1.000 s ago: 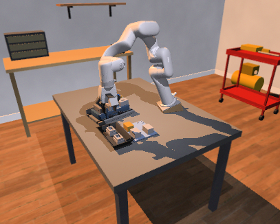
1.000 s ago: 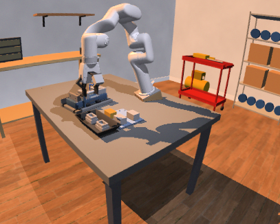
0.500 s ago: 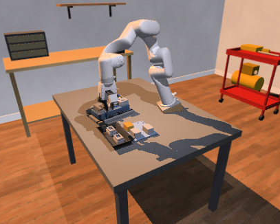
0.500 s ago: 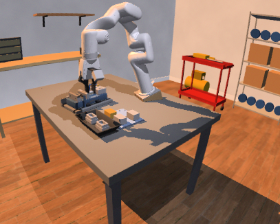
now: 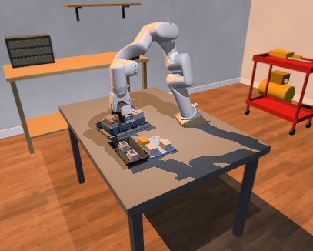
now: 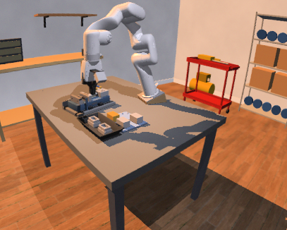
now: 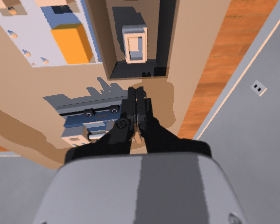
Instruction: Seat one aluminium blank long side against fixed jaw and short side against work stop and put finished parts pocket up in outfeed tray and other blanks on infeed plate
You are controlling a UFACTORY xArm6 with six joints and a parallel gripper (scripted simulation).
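The aluminium blank is 180 mm behind my hand, 170 mm below it and 140 mm to the left of it. Round my hand: brass blank: 170 mm below, 120 mm behind, 30 mm to the left; infeed plate: 190 mm below, 150 mm behind, 90 mm to the left; work stop rod: 180 mm to the right, 110 mm below, 90 mm behind.
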